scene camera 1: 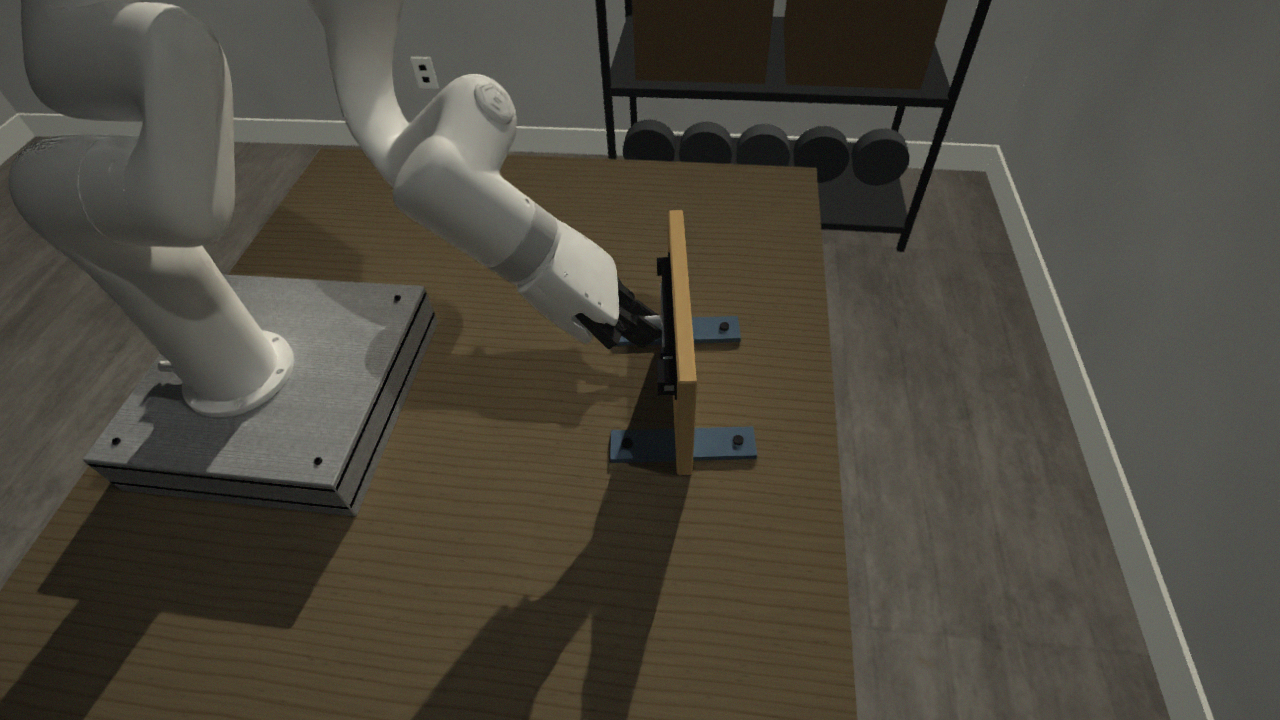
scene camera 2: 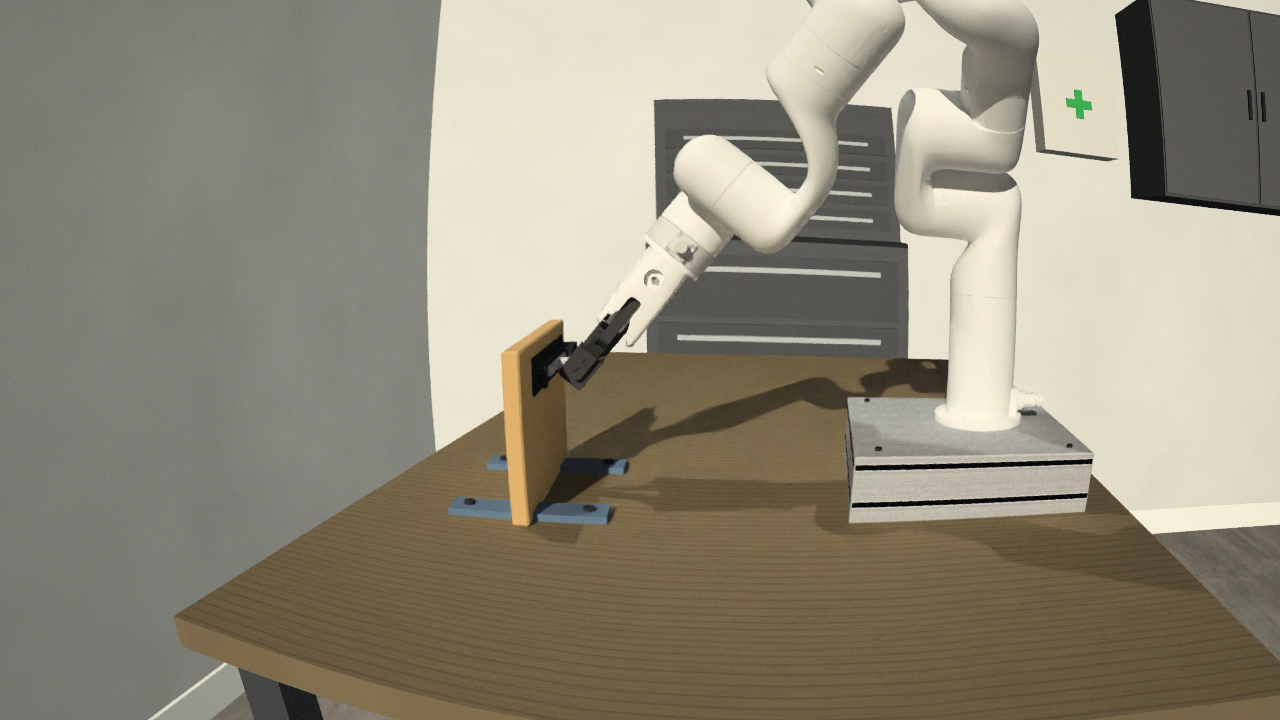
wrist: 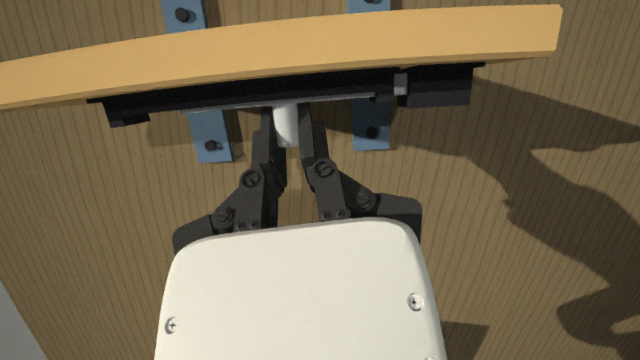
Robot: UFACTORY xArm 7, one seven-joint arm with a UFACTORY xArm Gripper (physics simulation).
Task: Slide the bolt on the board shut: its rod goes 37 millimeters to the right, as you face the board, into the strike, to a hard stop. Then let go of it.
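Frame: origin at the arm's base, x ahead, y left, z up, level; metres.
Seen in the pictures: gripper, between the fingertips: (scene camera 1: 651,332) (scene camera 2: 569,380) (wrist: 290,120); arm's base, origin of its link: (scene camera 1: 240,374) (scene camera 2: 977,419).
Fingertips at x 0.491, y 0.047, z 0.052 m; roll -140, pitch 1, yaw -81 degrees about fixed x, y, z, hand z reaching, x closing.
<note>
Offsets run from my fingertips to a thing's middle. "spot": to the spot under its first point. Level surfaces: height alone.
The orange board @(dx +0.031, dy +0.021, dz -0.034 m) (scene camera 1: 682,295) (scene camera 2: 516,429) (wrist: 300,49) stands upright, with the black bolt housing @(dx +0.007, dy +0.000, dz +0.019 m) (scene camera 2: 539,376) (wrist: 240,90) on its face. My gripper (scene camera 1: 657,333) (scene camera 2: 565,367) (wrist: 290,120) is shut on the bolt's pale round knob @(dx +0.000, dy +0.000, dz +0.019 m) (wrist: 286,131), one dark finger on each side of it. In the wrist view a thin grey strip @(dx +0.007, dy -0.018, dz +0.019 m) (wrist: 330,100) runs along the housing behind the knob. The light grey rod @(dx +0.018, dy -0.017, dz +0.019 m) (wrist: 400,84) shows at the left edge of the dark strike block @(spot: dx +0.020, dy -0.076, dz +0.029 m) (wrist: 440,89); whether its end is inside the strike is hidden.
Blue feet (scene camera 1: 723,443) (scene camera 2: 577,513) (wrist: 371,125) with dark screws hold the board on the wooden table @(dz -0.123 m) (scene camera 1: 501,573) (scene camera 2: 716,608). The arm's grey base block (scene camera 1: 358,358) (scene camera 2: 966,488) stands on the same table. A black shelf rack (scene camera 1: 778,94) is behind it.
</note>
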